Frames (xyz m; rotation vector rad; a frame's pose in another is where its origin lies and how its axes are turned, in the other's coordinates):
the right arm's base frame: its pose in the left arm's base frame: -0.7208 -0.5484 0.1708 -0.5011 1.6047 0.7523
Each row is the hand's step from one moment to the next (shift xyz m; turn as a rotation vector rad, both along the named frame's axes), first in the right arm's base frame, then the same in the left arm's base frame.
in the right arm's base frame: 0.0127 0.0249 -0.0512 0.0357 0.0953 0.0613
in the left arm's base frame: -0.0553 -0.0180 -0.0049 -0.0295 0.1132 -0.0204
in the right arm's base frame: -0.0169 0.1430 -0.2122 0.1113 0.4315 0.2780
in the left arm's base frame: -0.2446 -0.0536 0.0555 -0.1246 0.5084 -0.0432
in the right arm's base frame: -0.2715 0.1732 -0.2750 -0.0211 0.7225 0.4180
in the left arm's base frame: -0.2651 -0.1011 0.3144 -0.2058 0.7981 0.1338
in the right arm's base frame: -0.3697 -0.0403 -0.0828 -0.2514 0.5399 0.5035
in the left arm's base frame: 0.0344 -0.1215 0.3595 0.0207 0.7108 0.3202
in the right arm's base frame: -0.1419 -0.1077 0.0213 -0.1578 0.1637 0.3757
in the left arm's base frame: 0.1143 -0.0728 0.1176 0.1763 0.3670 0.1645
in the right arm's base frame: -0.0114 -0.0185 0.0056 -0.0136 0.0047 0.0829
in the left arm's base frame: 0.0187 -0.0099 0.0074 0.0570 0.0611 0.0096
